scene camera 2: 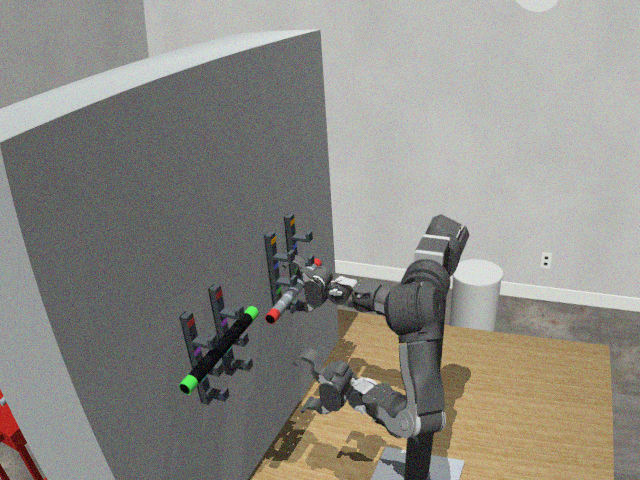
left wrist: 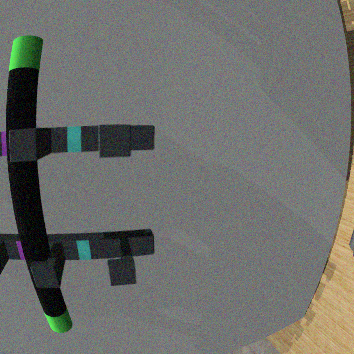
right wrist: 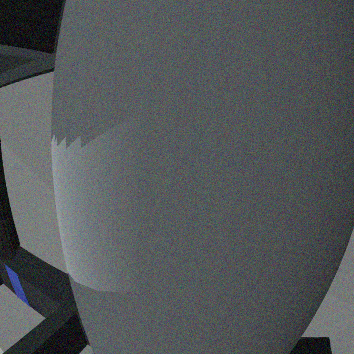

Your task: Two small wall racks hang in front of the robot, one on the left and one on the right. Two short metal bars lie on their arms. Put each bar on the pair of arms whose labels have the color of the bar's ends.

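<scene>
A black bar with green ends (scene camera 2: pixel 220 348) (left wrist: pixel 24 195) lies across the middle arms, just below the purple labels, of the rack (scene camera 2: pixel 187 336) (left wrist: pixel 142 137) at the lower left in scene camera 2. A grey bar with red ends (scene camera 2: pixel 282 304) (right wrist: pixel 200 175) is at the low arms, by the green labels, of the other rack (scene camera 2: pixel 270 253). My left gripper (scene camera 2: pixel 309 382) is open, apart from the black bar. My right gripper (scene camera 2: pixel 295 288) is open close at the grey bar's middle, which fills most of the right wrist view; whether the fingers straddle it is hidden.
The racks hang on a large grey panel (scene camera 2: pixel 170 180). The lower-left rack has red, purple and teal labels; the other has orange, blue and green ones. A wooden floor area (scene camera 2: pixel 527 392) and a white cylinder (scene camera 2: pixel 475 299) are beyond the pedestal.
</scene>
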